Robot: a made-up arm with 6 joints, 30 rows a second.
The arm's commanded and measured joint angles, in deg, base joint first. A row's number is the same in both.
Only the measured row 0 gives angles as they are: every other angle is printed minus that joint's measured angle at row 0.
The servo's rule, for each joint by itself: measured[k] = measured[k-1] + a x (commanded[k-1-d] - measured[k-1]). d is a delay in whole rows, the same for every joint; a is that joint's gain. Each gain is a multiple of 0.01, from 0.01 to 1. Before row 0 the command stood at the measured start. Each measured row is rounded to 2 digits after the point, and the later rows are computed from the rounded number. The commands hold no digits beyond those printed.
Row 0, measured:
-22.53 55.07 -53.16 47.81 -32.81 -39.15
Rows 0 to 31, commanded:
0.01 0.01 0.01 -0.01 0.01 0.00
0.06 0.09 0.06 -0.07 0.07 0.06
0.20 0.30 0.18 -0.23 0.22 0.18
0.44 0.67 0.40 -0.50 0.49 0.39
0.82 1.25 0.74 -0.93 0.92 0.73
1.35 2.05 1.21 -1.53 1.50 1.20
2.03 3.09 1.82 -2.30 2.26 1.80
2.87 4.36 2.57 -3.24 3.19 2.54
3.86 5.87 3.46 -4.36 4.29 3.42
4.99 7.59 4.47 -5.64 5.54 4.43
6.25 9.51 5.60 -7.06 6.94 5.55
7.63 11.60 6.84 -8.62 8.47 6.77
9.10 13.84 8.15 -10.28 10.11 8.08
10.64 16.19 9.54 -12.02 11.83 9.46
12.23 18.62 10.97 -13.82 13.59 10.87
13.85 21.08 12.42 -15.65 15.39 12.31
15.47 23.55 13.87 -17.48 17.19 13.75
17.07 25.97 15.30 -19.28 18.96 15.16
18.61 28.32 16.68 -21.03 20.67 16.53
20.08 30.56 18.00 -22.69 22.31 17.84
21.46 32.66 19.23 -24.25 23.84 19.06
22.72 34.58 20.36 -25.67 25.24 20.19
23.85 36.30 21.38 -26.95 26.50 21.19
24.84 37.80 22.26 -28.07 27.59 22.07
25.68 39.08 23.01 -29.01 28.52 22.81
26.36 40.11 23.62 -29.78 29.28 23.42
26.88 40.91 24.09 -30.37 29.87 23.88
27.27 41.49 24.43 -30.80 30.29 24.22
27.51 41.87 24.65 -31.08 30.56 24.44
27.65 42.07 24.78 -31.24 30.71 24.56
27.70 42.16 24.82 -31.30 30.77 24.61
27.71 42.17 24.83 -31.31 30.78 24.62
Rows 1 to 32, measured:
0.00 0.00 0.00 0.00 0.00 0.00
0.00 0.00 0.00 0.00 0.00 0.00
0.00 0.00 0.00 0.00 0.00 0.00
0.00 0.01 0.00 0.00 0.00 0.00
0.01 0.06 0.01 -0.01 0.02 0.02
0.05 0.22 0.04 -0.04 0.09 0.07
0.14 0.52 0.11 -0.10 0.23 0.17
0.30 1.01 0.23 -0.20 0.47 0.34
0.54 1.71 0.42 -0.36 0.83 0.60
0.88 2.63 0.69 -0.59 1.33 0.96
1.34 3.79 1.05 -0.91 1.98 1.43
1.92 5.18 1.51 -1.32 2.79 2.03
2.63 6.79 2.07 -1.84 3.75 2.75
3.46 8.61 2.74 -2.47 4.87 3.59
4.42 10.61 3.52 -3.21 6.13 4.54
5.50 12.77 4.40 -4.06 7.52 5.60
6.68 15.06 5.38 -5.02 9.03 6.76
7.96 17.45 6.44 -6.08 10.63 7.99
9.31 19.88 7.58 -7.23 12.30 9.29
10.73 22.34 8.78 -8.46 14.01 10.63
12.19 24.77 10.02 -9.76 15.74 11.99
13.67 27.15 11.29 -11.11 17.47 13.35
15.14 29.43 12.56 -12.50 19.16 14.70
16.59 31.59 13.83 -13.91 20.80 16.01
18.00 33.59 15.07 -15.32 22.35 17.26
19.35 35.41 16.27 -16.72 23.80 18.44
20.61 37.01 17.41 -18.08 25.13 19.53
21.78 38.40 18.47 -19.39 26.32 20.51
22.83 39.55 19.45 -20.64 27.36 21.38
23.76 40.46 20.33 -21.81 28.24 22.13
24.57 41.15 21.11 -22.89 28.96 22.76
25.25 41.63 21.78 -23.87 29.52 23.26
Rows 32 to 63, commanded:
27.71 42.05 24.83 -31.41 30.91 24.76
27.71 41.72 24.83 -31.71 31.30 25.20
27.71 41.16 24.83 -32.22 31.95 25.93
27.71 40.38 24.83 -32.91 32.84 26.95
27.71 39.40 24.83 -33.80 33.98 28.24
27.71 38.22 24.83 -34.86 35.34 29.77
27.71 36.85 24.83 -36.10 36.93 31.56
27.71 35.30 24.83 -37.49 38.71 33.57
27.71 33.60 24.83 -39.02 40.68 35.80
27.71 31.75 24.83 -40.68 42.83 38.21
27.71 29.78 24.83 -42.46 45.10 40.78
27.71 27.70 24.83 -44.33 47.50 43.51
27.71 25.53 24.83 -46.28 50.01 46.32
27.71 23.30 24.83 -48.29 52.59 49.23
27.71 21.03 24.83 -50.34 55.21 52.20
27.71 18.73 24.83 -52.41 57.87 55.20
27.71 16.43 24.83 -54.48 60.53 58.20
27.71 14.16 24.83 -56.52 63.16 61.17
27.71 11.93 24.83 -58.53 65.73 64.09
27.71 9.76 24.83 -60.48 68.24 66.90
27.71 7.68 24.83 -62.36 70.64 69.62
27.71 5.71 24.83 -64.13 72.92 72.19
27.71 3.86 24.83 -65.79 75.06 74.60
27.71 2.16 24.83 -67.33 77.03 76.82
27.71 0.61 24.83 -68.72 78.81 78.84
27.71 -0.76 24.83 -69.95 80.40 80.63
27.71 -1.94 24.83 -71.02 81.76 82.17
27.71 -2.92 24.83 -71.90 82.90 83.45
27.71 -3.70 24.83 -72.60 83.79 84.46
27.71 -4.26 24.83 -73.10 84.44 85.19
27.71 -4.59 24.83 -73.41 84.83 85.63
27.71 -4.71 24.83 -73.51 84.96 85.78
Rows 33 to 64, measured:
25.80 41.92 22.35 -24.75 29.94 23.65
26.24 42.08 22.82 -25.54 30.23 23.94
26.58 42.14 23.20 -26.23 30.42 24.14
26.84 42.08 23.51 -26.85 30.59 24.33
27.04 41.84 23.76 -27.43 30.84 24.59
27.19 41.38 23.96 -28.00 31.23 24.99
27.31 40.71 24.13 -28.59 31.79 25.58
27.40 39.83 24.26 -29.22 32.56 26.38
27.47 38.75 24.37 -29.90 33.53 27.40
27.53 37.48 24.46 -30.64 34.72 28.65
27.57 36.02 24.53 -31.46 36.12 30.13
27.60 34.40 24.59 -32.37 37.72 31.83
27.63 32.62 24.64 -33.37 39.51 33.74
27.65 30.72 24.68 -34.46 41.47 35.85
27.66 28.70 24.71 -35.64 43.58 38.15
27.67 26.58 24.73 -36.92 45.83 40.60
27.68 24.38 24.75 -38.28 48.20 43.19
27.69 22.14 24.77 -39.73 50.65 45.89
27.69 19.86 24.78 -41.25 53.18 48.68
27.69 17.56 24.79 -42.84 55.75 51.54
27.69 15.28 24.80 -44.48 58.34 54.43
27.69 13.04 24.81 -46.17 60.93 57.33
27.69 10.84 24.81 -47.89 63.49 60.20
27.69 8.72 24.81 -49.63 65.99 63.03
27.69 6.70 24.81 -51.37 68.42 65.78
27.69 4.80 24.81 -53.10 70.74 68.43
27.69 3.03 24.81 -54.81 72.94 70.95
27.69 1.41 24.81 -56.48 74.99 73.32
27.69 -0.04 24.81 -58.10 76.88 75.51
27.69 -1.31 24.81 -59.65 78.59 77.51
27.69 -2.39 24.81 -61.12 80.10 79.29
27.69 -3.27 24.81 -62.50 81.39 80.84

